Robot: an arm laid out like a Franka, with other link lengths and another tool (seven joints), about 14 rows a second.
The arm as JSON. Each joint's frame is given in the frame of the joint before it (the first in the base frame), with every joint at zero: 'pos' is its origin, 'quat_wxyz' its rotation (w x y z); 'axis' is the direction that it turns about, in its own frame. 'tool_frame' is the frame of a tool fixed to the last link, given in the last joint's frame.
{
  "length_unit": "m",
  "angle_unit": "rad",
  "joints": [
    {
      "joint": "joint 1",
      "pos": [
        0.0,
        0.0,
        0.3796
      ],
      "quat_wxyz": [
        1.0,
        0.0,
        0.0,
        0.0
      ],
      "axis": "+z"
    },
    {
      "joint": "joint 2",
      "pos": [
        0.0,
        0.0,
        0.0
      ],
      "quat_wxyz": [
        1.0,
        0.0,
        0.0,
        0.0
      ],
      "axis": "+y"
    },
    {
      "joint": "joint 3",
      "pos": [
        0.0,
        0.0,
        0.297
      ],
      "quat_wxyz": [
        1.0,
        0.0,
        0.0,
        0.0
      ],
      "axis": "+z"
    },
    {
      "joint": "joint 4",
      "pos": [
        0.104,
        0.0,
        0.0
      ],
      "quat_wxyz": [
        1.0,
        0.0,
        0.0,
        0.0
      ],
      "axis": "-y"
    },
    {
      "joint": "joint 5",
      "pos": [
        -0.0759,
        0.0,
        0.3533
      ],
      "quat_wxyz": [
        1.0,
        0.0,
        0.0,
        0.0
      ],
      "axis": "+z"
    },
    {
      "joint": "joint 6",
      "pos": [
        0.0,
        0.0,
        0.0
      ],
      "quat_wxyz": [
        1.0,
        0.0,
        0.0,
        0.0
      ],
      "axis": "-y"
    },
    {
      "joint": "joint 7",
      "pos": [
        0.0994,
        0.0,
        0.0
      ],
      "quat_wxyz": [
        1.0,
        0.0,
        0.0,
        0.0
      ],
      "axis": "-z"
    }
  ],
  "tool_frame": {
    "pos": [
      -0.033,
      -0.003,
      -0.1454
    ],
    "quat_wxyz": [
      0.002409,
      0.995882,
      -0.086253,
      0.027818
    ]
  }
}
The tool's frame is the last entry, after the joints.
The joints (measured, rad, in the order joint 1, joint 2, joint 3, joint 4, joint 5, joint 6, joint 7), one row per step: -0.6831, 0.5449, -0.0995, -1.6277, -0.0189, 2.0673, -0.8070; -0.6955, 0.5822, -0.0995, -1.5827, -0.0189, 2.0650, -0.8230; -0.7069, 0.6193, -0.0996, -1.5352, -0.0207, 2.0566, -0.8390; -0.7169, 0.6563, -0.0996, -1.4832, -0.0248, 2.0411, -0.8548; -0.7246, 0.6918, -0.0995, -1.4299, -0.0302, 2.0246, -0.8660; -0.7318, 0.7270, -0.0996, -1.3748, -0.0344, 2.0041, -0.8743; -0.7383, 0.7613, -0.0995, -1.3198, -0.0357, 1.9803, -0.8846; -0.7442, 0.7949, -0.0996, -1.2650, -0.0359, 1.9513, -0.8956; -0.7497, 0.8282, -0.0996, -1.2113, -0.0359, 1.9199, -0.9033; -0.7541, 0.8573, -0.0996, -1.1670, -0.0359, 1.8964, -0.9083; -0.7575, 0.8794, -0.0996, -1.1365, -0.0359, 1.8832, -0.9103; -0.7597, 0.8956, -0.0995, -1.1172, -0.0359, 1.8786, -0.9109; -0.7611, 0.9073, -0.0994, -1.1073, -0.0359, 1.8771, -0.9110; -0.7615, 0.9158, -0.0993, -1.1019, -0.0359, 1.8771, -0.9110
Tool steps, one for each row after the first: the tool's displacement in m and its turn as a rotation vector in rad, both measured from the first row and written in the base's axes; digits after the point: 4 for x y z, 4 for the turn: 0.0013, -0.0120, -0.0061, -0.0042, -0.0020, 0.0057; 0.0023, -0.0233, -0.0117, -0.0070, -0.0004, 0.0132; 0.0038, -0.0340, -0.0160, -0.0092, 0.0045, 0.0230; 0.0062, -0.0435, -0.0190, -0.0139, 0.0089, 0.0312; 0.0084, -0.0523, -0.0215, -0.0169, 0.0142, 0.0360; 0.0106, -0.0599, -0.0240, -0.0159, 0.0191, 0.0418; 0.0122, -0.0664, -0.0265, -0.0108, 0.0265, 0.0478; 0.0132, -0.0718, -0.0295, -0.0034, 0.0357, 0.0507; 0.0140, -0.0760, -0.0331, 0.0020, 0.0428, 0.0521; 0.0144, -0.0790, -0.0369, 0.0048, 0.0471, 0.0517; 0.0148, -0.0810, -0.0406, 0.0054, 0.0489, 0.0511; 0.0146, -0.0819, -0.0449, 0.0074, 0.0516, 0.0505; 0.0146, -0.0821, -0.0487, 0.0095, 0.0540, 0.0506
